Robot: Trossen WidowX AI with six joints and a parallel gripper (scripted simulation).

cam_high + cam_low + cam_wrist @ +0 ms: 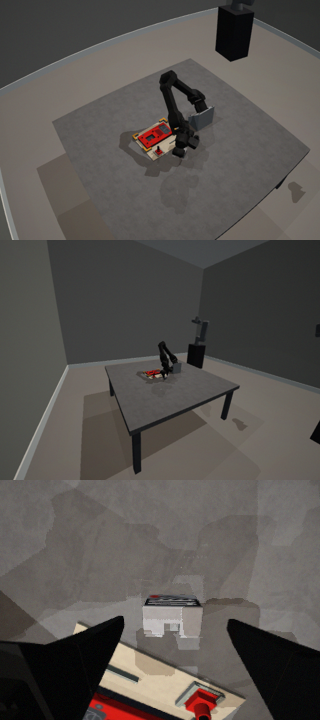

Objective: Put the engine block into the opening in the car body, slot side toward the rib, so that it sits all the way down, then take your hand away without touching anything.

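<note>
My gripper tip is 1 cm above the engine block.
</note>
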